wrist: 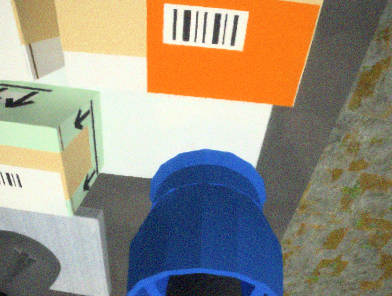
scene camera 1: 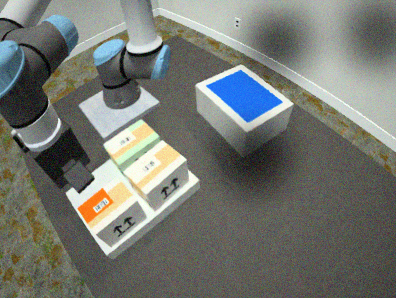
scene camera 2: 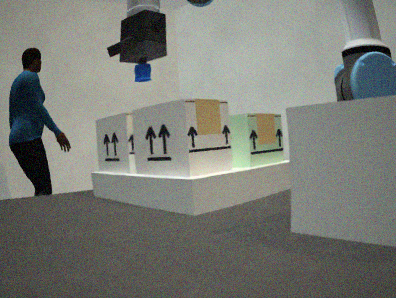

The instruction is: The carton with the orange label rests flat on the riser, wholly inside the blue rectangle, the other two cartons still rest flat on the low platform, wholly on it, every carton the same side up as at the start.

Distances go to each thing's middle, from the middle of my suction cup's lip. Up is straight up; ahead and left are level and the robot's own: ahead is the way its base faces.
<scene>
I see the orange-label carton (scene camera 1: 113,212) 14 cm below my suction cup, 5 cm ahead of it and 1 cm to the left of it. The rest, counted from my suction cup: green-and-white carton (scene camera 2: 256,138) 18 cm to the left, 15 cm below, 5 cm behind; then low platform (scene camera 1: 107,172) 21 cm below, 9 cm to the left; then riser (scene camera 2: 335,148) 53 cm to the left, 18 cm below, 9 cm ahead.
</scene>
